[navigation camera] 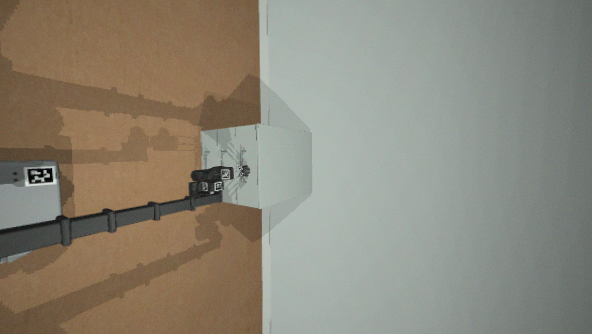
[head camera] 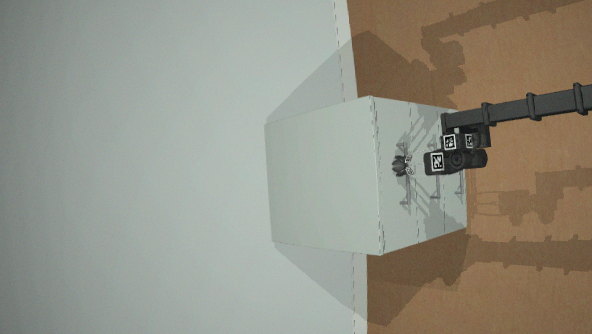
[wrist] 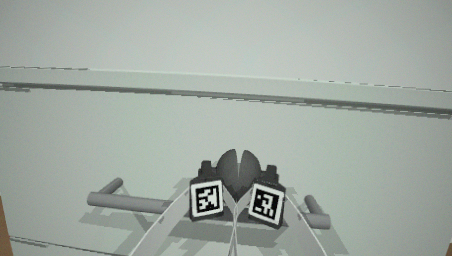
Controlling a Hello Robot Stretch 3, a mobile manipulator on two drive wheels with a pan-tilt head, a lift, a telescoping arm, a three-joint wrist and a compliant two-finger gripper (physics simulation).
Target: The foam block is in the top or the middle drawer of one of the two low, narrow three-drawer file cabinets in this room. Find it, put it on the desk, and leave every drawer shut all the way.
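A low pale grey-green file cabinet (head camera: 322, 175) (navigation camera: 285, 165) stands against the wall, with three drawers that look shut. The top drawer front (wrist: 125, 130) fills much of the wrist view, and its grey bar handle (head camera: 408, 192) (wrist: 130, 202) crosses behind the fingers. My gripper (head camera: 399, 165) (navigation camera: 245, 170) (wrist: 238, 168) is shut and empty, its rubber tips together at the top drawer, in front of the middle of the handle. Whether the tips touch the handle or the front cannot be told. The foam block, the desk and the other cabinet do not show.
The pale wall (head camera: 150, 175) (navigation camera: 425, 165) rises behind the cabinet. Brown floor (head camera: 525, 65) (navigation camera: 150, 65) lies in front and at both sides. The dark telescoping arm (head camera: 510, 111) (navigation camera: 135, 213) reaches over it to the cabinet. Shadows of the arm fall across floor and drawers.
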